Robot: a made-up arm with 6 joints.
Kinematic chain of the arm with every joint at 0, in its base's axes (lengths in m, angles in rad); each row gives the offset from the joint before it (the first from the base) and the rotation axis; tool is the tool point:
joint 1: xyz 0 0 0.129 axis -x
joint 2: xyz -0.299 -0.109 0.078 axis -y
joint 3: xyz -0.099 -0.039 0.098 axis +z
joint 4: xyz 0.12 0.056 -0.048 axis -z
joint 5: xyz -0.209 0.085 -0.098 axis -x
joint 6: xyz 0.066 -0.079 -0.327 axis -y
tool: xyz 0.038 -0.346 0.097
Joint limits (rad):
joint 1: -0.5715..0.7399
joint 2: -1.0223..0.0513
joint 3: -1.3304..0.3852
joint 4: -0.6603..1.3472
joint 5: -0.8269..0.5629
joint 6: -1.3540..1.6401
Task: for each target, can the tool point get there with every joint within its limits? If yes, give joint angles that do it. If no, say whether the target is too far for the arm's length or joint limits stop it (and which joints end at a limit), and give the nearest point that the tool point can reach.
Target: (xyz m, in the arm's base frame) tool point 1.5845 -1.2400 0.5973
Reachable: no: too far | nearest point 0.0325 -0.3759 0.2710 | short by 1.806 m
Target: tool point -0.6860 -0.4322 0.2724
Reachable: yes | joints -0.2151 -0.6585 -1.1308 -0.3671 0.3578 0.7506
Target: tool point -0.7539 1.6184 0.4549
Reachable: no: too far | nearest point -0.5665 0.3504 0.3222 | short by 1.289 m
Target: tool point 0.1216 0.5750 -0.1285
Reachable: no: joint limits stop it (at a limit: joint 1, joint 2, joint 4, joint 5, joint 6) | nearest point -0.1536 0.3162 -0.2339 | short by 0.392 m
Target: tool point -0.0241 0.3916 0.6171
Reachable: no: joint limits stop it (at a limit: joint 1, joint 2, joint 3, joint 4, joint 5, joint 6) | nearest point -0.2881 0.2013 0.2669 | short by 0.478 m
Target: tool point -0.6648 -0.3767 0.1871
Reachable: yes | joints 0.3930 -0.2217 -0.2702 0.1621 0.1283 1.1597
